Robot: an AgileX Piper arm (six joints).
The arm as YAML. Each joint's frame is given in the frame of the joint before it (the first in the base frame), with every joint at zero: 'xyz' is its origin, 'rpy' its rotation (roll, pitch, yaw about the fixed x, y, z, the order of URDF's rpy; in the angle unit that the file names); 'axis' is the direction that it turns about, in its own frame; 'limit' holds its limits. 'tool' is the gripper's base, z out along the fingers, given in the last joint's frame.
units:
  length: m
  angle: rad
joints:
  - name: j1
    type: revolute
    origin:
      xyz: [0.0, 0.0, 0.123]
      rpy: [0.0, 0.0, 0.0]
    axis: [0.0, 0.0, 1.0]
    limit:
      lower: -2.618
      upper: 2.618
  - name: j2
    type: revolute
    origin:
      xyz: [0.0, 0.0, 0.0]
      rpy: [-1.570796, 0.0, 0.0]
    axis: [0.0, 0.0, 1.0]
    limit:
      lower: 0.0
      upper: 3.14
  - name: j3
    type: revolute
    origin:
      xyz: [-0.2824, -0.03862, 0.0]
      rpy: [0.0, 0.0, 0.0]
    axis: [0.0, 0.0, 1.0]
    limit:
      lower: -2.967
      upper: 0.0
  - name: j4
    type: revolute
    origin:
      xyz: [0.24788, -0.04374, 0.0]
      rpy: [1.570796, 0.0, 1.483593]
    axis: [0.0, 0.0, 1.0]
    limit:
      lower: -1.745
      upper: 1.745
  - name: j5
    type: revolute
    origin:
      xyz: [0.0, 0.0, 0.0]
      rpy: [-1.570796, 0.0, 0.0]
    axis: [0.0, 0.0, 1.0]
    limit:
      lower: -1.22
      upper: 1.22
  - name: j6
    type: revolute
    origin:
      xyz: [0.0, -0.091, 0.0]
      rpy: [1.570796, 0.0, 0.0]
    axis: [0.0, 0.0, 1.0]
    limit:
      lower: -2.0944
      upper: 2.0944
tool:
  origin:
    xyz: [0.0, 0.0, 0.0]
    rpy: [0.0, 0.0, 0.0]
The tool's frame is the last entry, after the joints.
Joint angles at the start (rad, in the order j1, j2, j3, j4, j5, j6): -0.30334 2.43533 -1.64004 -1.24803 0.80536 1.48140
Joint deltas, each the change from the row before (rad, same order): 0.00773 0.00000 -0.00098 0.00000 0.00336 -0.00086; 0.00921 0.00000 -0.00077 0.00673 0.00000 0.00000; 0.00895 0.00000 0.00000 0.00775 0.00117 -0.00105; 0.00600 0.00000 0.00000 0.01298 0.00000 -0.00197; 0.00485 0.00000 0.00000 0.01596 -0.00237 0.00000; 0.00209 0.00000 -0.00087 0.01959 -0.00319 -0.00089; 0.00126 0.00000 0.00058 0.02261 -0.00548 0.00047; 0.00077 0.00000 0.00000 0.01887 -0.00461 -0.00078; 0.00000 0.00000 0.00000 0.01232 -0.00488 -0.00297; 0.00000 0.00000 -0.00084 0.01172 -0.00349 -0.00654; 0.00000 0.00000 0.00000 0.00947 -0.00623 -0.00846
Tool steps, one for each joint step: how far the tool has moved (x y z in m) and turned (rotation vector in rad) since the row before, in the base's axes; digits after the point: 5 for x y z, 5 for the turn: 0.00148 0.00321 0.00033 -0.00209 0.00135 0.00584; 0.00175 0.00423 -0.00014 0.00468 -0.00221 0.00484; 0.00138 0.00416 -0.00034 0.00491 -0.00027 0.00374; 0.00071 0.00308 -0.00061 0.00917 -0.00119 -0.00118; 0.00057 0.00277 -0.00081 0.01287 -0.00441 -0.00382; 0.00018 0.00167 -0.00078 0.01556 -0.00573 -0.00778; -0.00016 0.00159 -0.00131 0.01945 -0.00717 -0.00987; -0.00007 0.00119 -0.00096 0.01589 -0.00569 -0.00774; 0.00002 0.00063 -0.00066 0.01082 -0.00304 -0.00259; 0.00010 0.00052 -0.00039 0.00892 -0.00049 -0.00069; 0.00023 0.00059 -0.00054 0.00838 0.00045 0.00401
